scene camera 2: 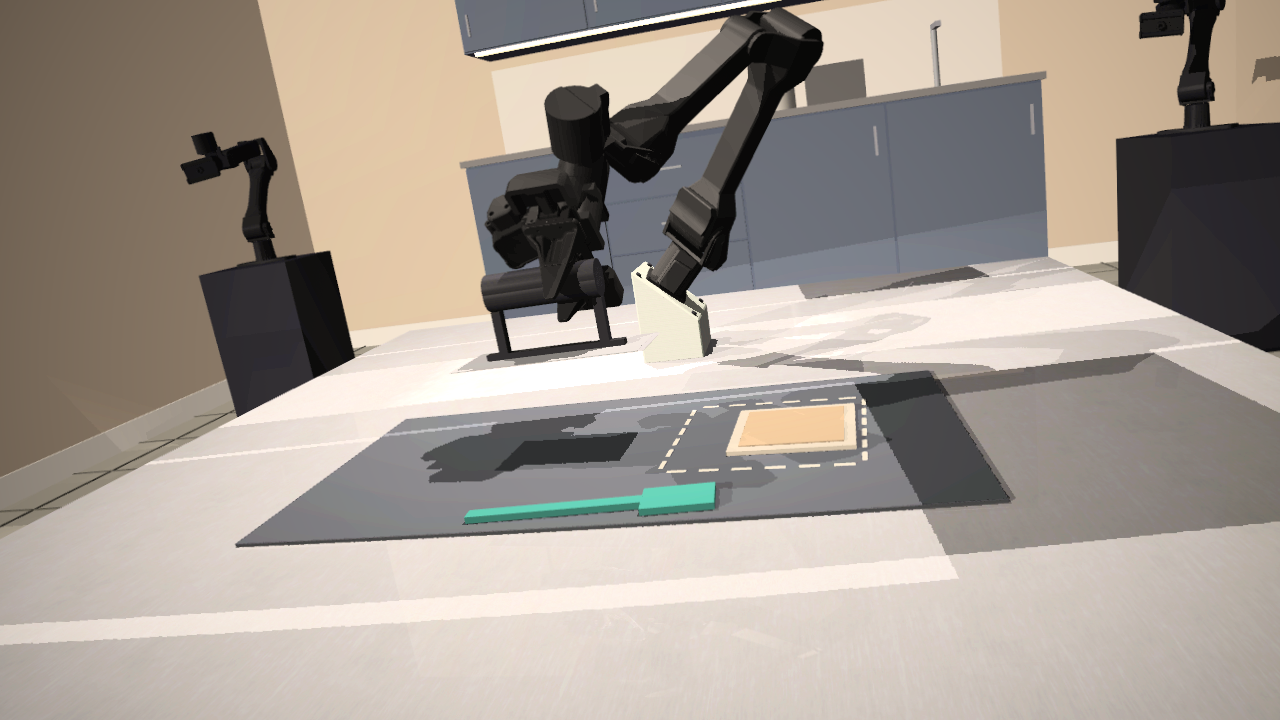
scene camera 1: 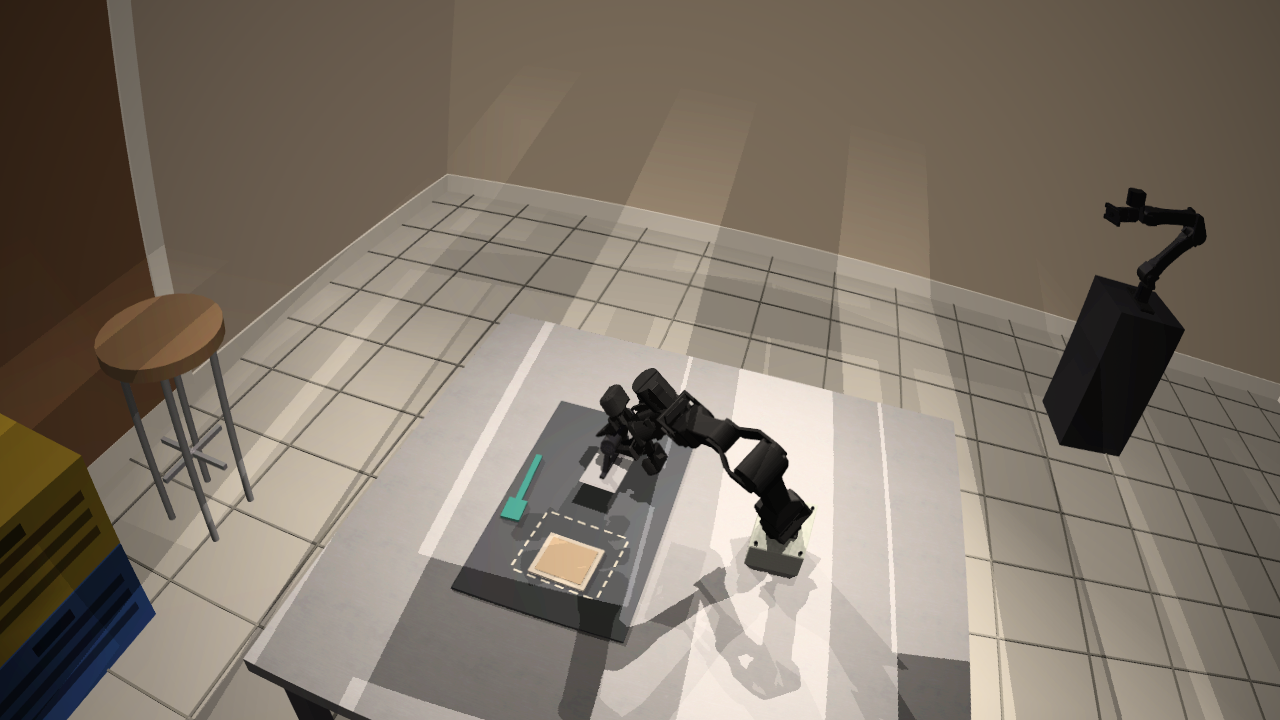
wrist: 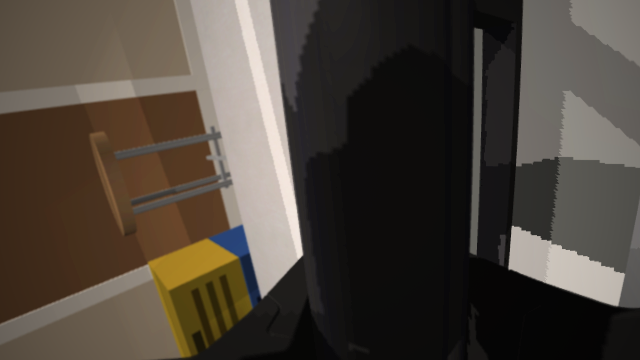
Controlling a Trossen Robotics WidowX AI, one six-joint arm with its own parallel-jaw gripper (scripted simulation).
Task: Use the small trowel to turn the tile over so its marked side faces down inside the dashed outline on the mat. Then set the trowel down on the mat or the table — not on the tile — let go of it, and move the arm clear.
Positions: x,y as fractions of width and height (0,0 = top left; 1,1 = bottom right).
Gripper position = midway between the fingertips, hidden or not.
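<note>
Scene camera 2 shows the gripper (scene camera 2: 0.43,0.43) together with a tile (scene camera 2: 0.65,0.59), a teal flat tool (scene camera 2: 0.54,0.69) and a dark mat (scene camera 2: 0.33,0.66). In scene camera 1 the teal flat tool (scene camera 1: 0.40,0.71) and the tile (scene camera 1: 0.44,0.78) appear again, while the wrist view shows the gripper (wrist: 0.58,0.70).
</note>
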